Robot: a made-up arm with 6 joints.
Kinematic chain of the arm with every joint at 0, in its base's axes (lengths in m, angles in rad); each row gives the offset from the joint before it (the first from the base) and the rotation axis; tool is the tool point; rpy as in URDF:
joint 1: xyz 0 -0.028 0.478 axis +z
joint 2: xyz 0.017 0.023 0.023 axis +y
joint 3: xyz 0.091 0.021 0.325 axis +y
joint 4: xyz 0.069 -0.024 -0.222 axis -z
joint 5: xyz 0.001 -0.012 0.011 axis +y
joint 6: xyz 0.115 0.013 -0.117 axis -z
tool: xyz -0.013 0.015 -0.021 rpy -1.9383 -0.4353 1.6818
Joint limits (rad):
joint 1: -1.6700..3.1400
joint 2: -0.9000..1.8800
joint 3: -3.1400..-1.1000
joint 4: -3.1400..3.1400
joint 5: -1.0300..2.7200
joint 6: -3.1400..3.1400
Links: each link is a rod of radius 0.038 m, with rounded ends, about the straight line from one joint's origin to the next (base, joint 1, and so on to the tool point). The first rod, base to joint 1, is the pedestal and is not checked.
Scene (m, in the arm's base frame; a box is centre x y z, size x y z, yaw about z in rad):
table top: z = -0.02
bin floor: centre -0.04 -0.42 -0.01 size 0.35 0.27 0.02 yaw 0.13
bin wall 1: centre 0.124 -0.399 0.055 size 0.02 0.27 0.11 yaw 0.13
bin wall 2: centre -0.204 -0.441 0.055 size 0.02 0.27 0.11 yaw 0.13
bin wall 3: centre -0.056 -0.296 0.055 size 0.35 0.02 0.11 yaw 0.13
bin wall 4: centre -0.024 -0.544 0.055 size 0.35 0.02 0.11 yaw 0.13
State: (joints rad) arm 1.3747 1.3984 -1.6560 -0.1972 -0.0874 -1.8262
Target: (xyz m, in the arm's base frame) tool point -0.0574 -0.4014 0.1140
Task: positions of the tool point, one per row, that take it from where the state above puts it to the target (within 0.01 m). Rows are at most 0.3 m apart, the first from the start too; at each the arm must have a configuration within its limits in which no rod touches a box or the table.
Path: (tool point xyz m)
1: 0.2924 0.5997 0.3910
2: 0.4569 0.4945 0.6088
3: 0.5263 0.3087 0.8144
4: 0.4739 0.1093 0.9848
5: 0.3165 -0.0342 1.1017
6: 0.4638 -0.1686 0.9691
7: 0.5073 -0.3407 0.7885
8: 0.4383 -0.4898 0.5852
9: 0.2847 -0.5618 0.3881
10: 0.0998 -0.5295 0.2242
11: -0.0574 -0.4014 0.1140

